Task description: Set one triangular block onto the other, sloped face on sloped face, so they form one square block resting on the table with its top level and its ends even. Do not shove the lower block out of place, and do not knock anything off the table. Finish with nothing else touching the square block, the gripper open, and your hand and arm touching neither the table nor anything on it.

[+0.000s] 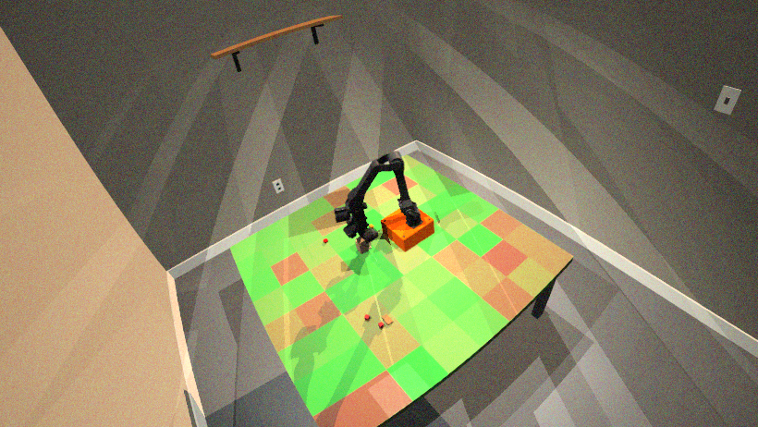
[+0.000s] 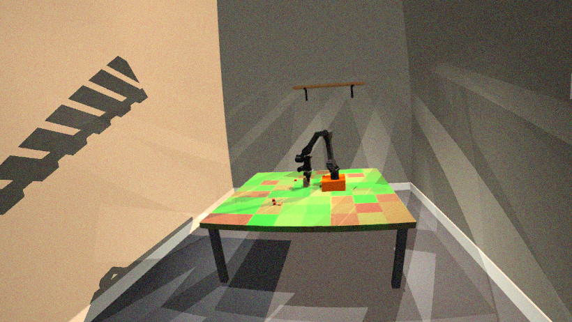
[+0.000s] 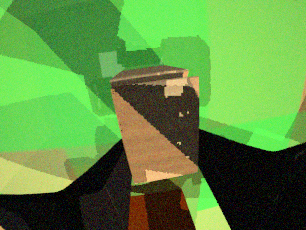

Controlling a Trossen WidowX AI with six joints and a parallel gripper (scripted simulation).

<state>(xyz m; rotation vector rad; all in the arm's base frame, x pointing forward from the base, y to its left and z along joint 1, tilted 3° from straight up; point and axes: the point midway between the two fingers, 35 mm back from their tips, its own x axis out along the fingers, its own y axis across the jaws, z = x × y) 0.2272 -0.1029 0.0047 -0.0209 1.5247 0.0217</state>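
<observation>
My gripper tip is 11 cm to the left of the small yellow piece, 10 cm past it and 4 cm above it. Also, from my gripper tip: small tan block 41 cm to the left, 17 cm ahead, 4 cm below; tan triangular block 1 cm above.
</observation>
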